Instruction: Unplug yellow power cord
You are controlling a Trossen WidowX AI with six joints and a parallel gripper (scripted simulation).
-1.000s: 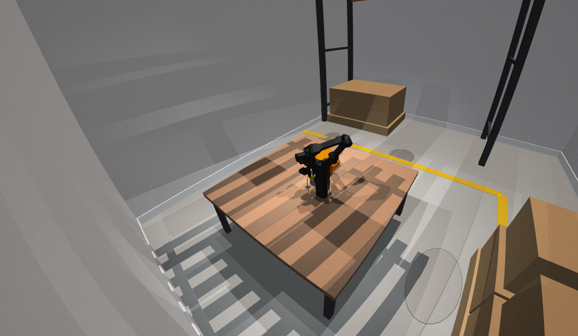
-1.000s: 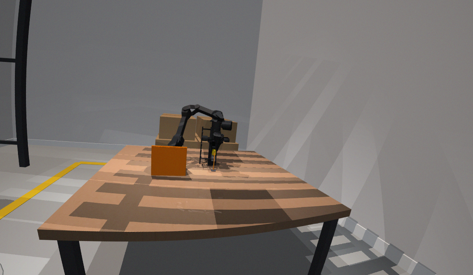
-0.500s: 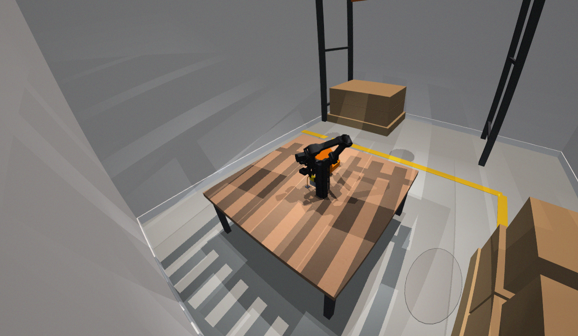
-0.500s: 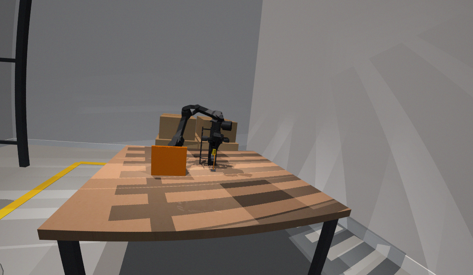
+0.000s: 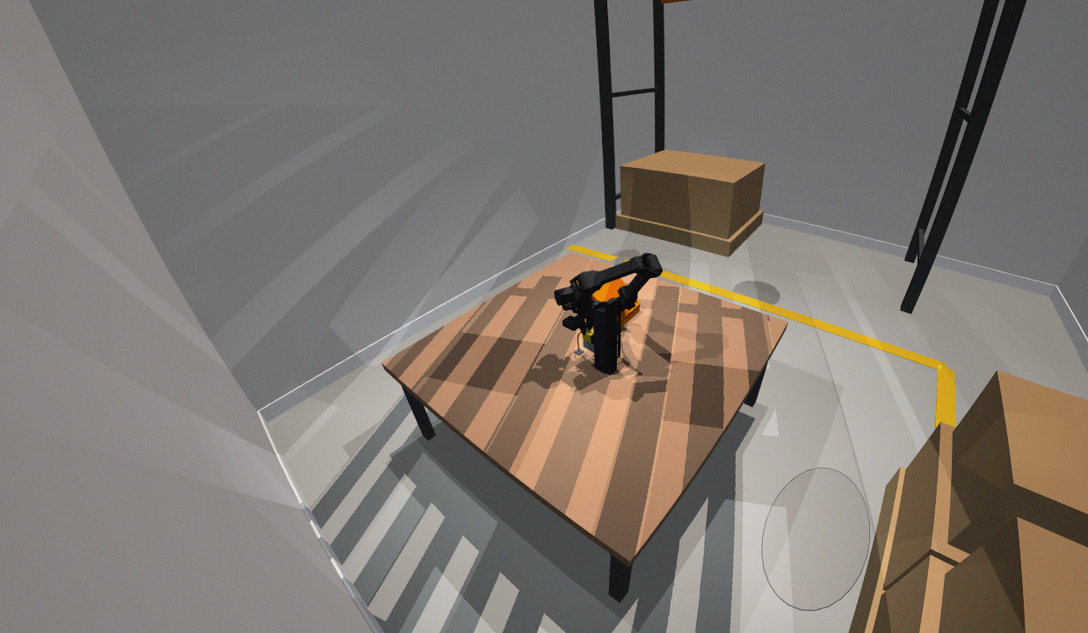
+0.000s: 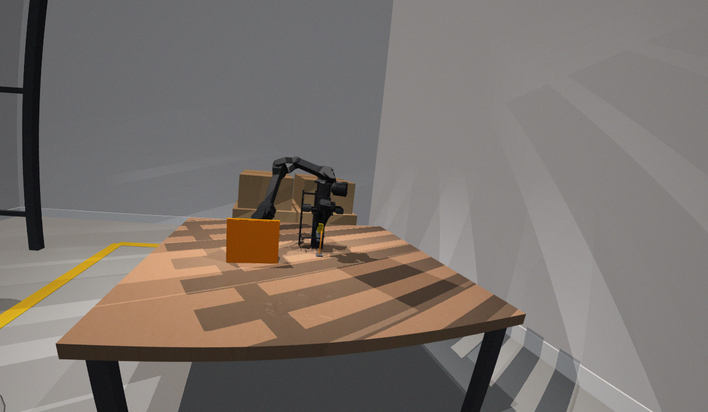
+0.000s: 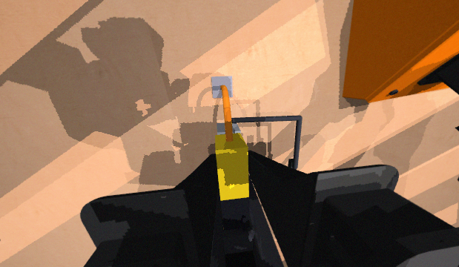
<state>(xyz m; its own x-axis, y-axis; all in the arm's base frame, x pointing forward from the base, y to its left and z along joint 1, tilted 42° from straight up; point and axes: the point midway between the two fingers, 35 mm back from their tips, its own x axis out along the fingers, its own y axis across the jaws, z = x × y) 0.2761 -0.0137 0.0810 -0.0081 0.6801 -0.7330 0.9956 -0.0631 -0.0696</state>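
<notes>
My gripper tip is now 30 mm to the right of the yellow plug.
</notes>
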